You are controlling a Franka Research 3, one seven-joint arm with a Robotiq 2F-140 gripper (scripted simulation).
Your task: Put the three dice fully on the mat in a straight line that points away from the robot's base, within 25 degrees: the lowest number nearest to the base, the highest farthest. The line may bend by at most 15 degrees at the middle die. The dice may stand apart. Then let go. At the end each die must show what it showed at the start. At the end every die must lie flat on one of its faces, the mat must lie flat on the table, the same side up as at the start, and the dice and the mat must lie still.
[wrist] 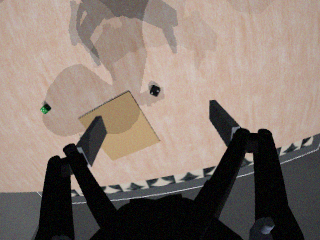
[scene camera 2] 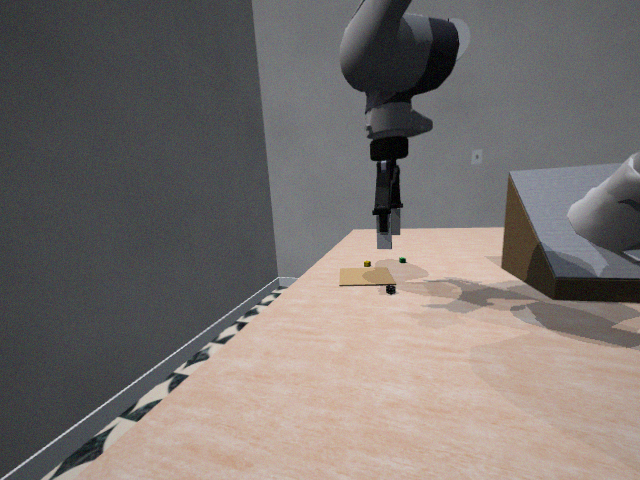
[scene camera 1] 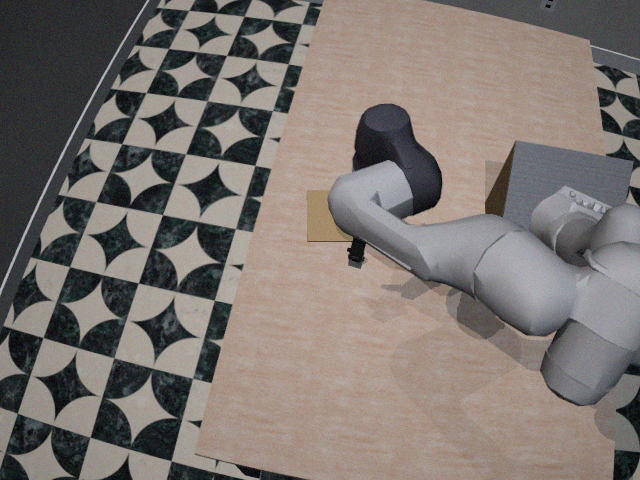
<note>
I see my gripper (scene camera 2: 390,241) and a tan mat (scene camera 1: 321,227).
The tan mat also shows in the wrist view (wrist: 128,130) and in scene camera 2 (scene camera 2: 377,276). My gripper is seen too in the wrist view (wrist: 155,117).
</note>
